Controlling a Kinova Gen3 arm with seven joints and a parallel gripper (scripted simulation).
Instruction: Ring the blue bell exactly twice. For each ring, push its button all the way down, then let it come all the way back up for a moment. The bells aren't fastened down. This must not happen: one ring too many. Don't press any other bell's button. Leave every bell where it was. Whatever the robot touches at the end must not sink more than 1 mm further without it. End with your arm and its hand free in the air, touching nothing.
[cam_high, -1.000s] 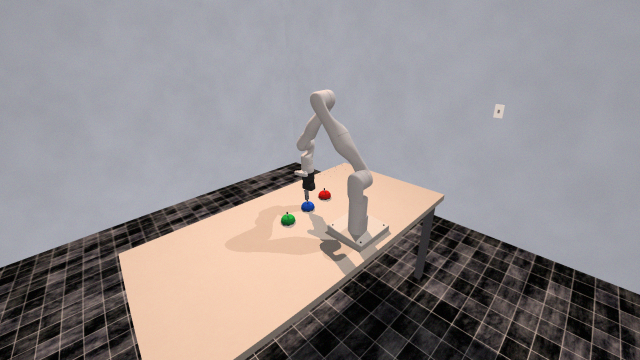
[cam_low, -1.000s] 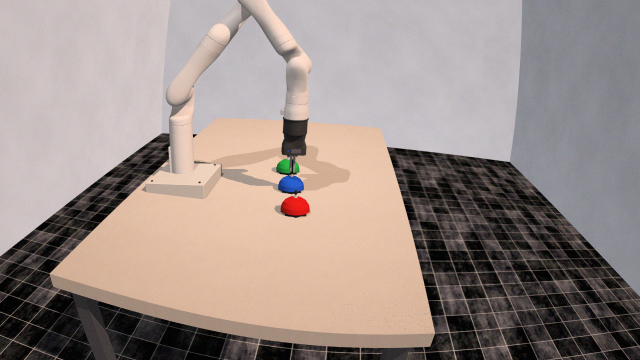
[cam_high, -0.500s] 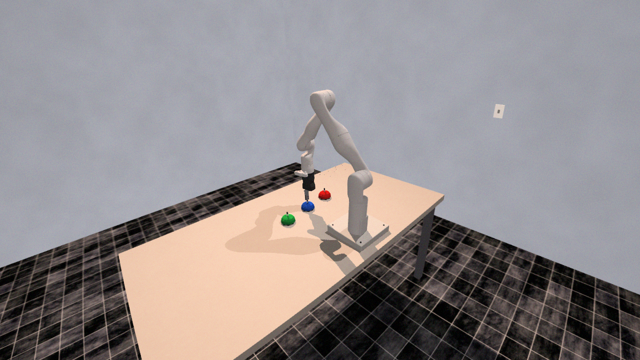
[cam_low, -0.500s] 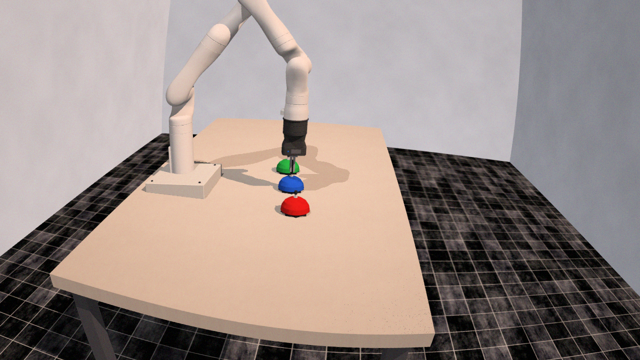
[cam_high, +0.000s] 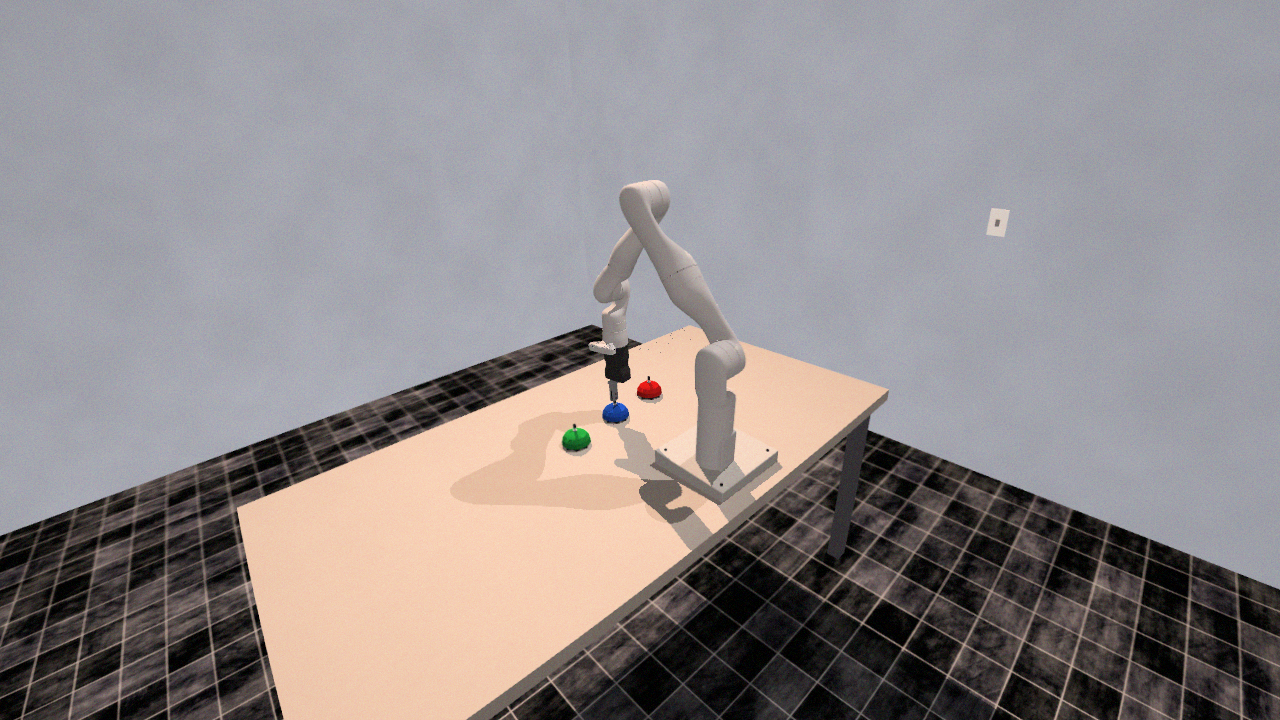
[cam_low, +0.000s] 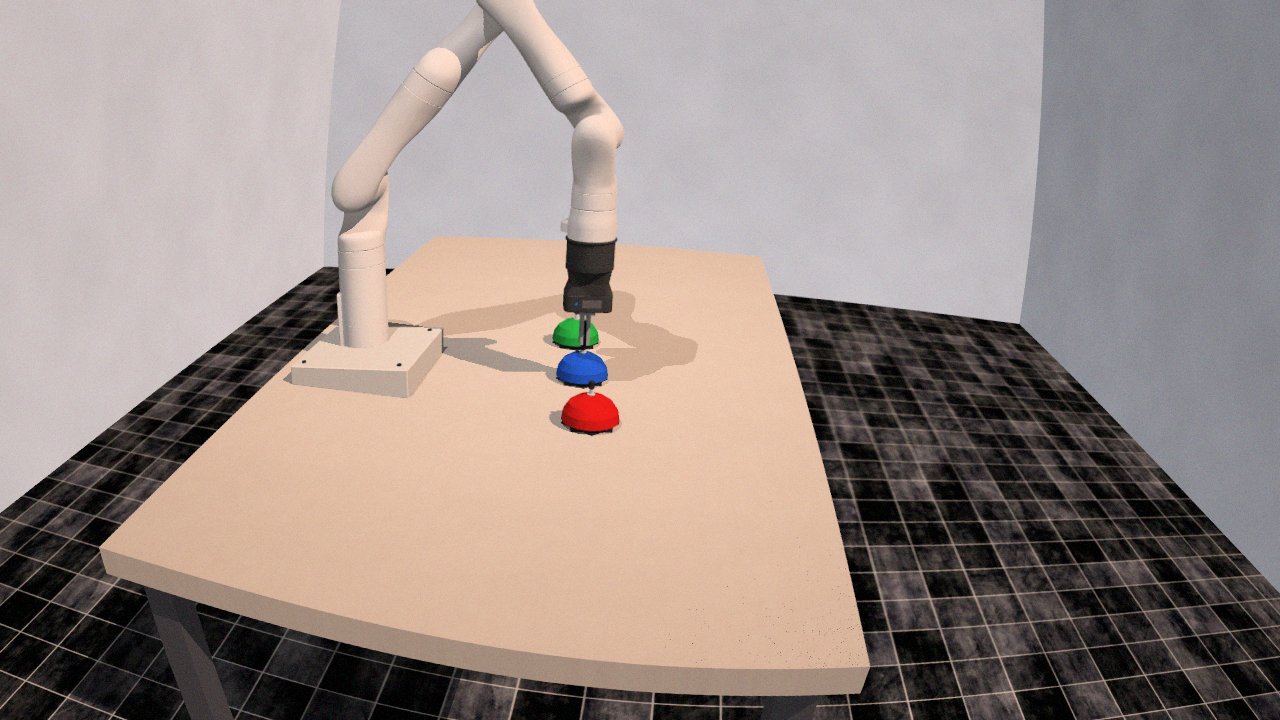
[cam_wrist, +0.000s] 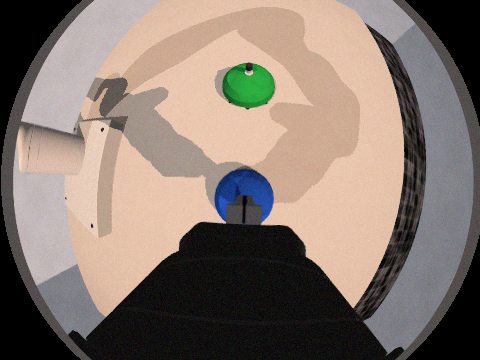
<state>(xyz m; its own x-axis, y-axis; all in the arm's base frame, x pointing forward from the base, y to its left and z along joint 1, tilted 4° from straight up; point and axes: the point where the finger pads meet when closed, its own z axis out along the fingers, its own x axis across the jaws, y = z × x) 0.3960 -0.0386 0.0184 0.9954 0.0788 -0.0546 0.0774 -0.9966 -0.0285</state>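
My gripper is now 40 mm above the blue bell. The rest, counted from my hand: red bell: 180 mm to the right, 40 mm below, 10 mm ahead; green bell: 180 mm to the left, 40 mm below, 10 mm behind.
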